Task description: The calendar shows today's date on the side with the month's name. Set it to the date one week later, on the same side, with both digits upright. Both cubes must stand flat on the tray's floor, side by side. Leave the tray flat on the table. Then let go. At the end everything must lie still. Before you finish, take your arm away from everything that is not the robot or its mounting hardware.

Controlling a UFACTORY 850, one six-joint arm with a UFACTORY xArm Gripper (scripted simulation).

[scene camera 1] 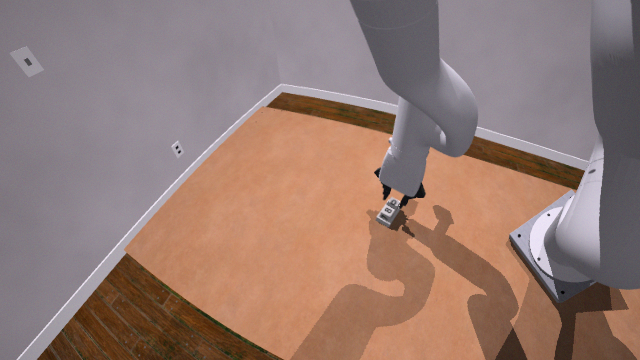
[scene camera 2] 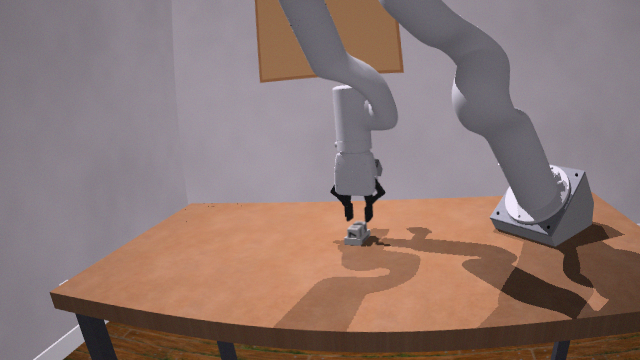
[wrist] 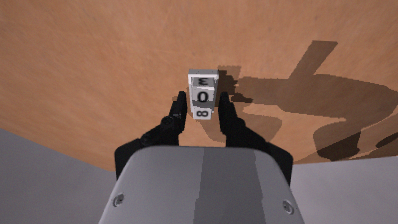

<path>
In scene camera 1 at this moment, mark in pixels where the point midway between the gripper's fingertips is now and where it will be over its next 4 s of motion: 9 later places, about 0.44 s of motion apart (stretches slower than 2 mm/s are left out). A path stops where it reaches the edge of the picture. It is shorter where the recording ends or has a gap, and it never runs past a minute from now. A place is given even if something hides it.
My gripper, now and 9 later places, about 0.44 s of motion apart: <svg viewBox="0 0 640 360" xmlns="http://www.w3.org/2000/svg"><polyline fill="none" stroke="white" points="394,200 393,202 392,205 392,206 393,202 398,187 399,183 391,181 376,177 362,175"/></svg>
</path>
